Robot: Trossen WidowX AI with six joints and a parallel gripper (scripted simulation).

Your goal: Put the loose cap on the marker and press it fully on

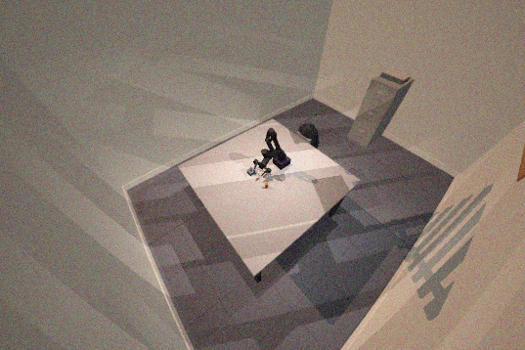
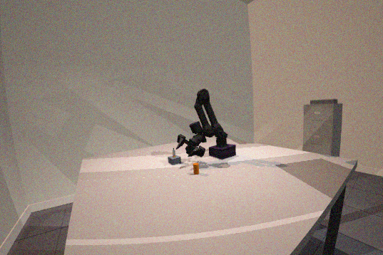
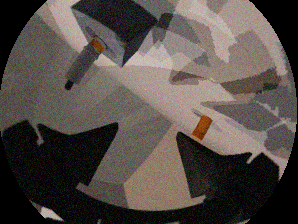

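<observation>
Right now the orange cap is 120 mm to the left of my gripper tip, 60 mm below it and 20 mm behind it. Also, from my gripper tip: dark holder block (100 mm to the right, 70 mm below, 10 mm ahead).
</observation>
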